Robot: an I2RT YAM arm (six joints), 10 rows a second.
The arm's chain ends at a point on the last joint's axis. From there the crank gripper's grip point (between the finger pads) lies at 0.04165 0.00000 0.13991 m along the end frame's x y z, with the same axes.
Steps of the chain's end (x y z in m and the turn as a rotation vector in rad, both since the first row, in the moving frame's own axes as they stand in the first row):
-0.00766, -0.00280, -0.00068, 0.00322, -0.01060, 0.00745
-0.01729, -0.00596, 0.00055, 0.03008, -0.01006, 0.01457
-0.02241, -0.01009, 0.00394, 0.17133, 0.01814, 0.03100
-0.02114, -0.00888, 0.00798, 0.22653, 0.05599, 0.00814
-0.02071, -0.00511, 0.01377, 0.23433, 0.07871, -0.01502
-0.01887, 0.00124, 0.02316, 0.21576, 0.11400, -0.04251
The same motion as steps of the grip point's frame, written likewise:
-0.00914, -0.00295, -0.00025, 0.00322, -0.01060, 0.00745
-0.01867, -0.00958, 0.00091, 0.03008, -0.01006, 0.01457
-0.01954, -0.03255, 0.00123, 0.17133, 0.01814, 0.03100
-0.01332, -0.03966, 0.00192, 0.22653, 0.05599, 0.00814
-0.01019, -0.03788, 0.00620, 0.23433, 0.07871, -0.01502
-0.00403, -0.03022, 0.01413, 0.21576, 0.11400, -0.04251

